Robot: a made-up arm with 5 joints.
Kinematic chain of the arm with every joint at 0, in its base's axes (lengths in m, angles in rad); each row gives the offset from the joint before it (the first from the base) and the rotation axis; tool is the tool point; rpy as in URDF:
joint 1: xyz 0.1 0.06 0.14 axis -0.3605 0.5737 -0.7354
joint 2: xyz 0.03 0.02 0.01 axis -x
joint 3: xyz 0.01 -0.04 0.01 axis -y
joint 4: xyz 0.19 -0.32 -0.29 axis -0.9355 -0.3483 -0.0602
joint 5: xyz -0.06 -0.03 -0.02 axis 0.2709 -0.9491 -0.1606
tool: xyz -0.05 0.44 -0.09 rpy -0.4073 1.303 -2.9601
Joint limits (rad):
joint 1: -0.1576..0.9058
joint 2: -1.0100..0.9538
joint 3: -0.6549..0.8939
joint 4: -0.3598..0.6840
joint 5: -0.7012..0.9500
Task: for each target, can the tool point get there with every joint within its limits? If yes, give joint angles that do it. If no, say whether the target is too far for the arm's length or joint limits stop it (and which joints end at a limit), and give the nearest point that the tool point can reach.
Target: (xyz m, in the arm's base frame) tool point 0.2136 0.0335 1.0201
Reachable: no: joint limits stop it (at a limit: joint 1, joint 3, joint 4, joint 5) | nearest point 0.3493 0.1031 0.2470 | short by 0.788 m
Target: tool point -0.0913 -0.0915 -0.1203
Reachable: yes | joints 0.7632 0.5242 -0.2804 -0.0616 0.0867
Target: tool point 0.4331 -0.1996 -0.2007
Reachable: yes | joints 0.4572 0.3662 0.7184 0.3033 0.1676
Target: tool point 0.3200 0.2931 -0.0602
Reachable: yes | joints 0.0211 -0.6772 0.5446 -0.1378 -0.4743
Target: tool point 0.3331 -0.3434 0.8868
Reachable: no: joint limits stop it (at a limit: joint 1, joint 3, joint 4, joint 5) | nearest point 0.3541 0.0701 0.2363 | short by 0.771 m
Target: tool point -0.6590 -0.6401 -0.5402
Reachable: no: too far | nearest point -0.2852 -0.3190 -0.2302 | short by 0.582 m
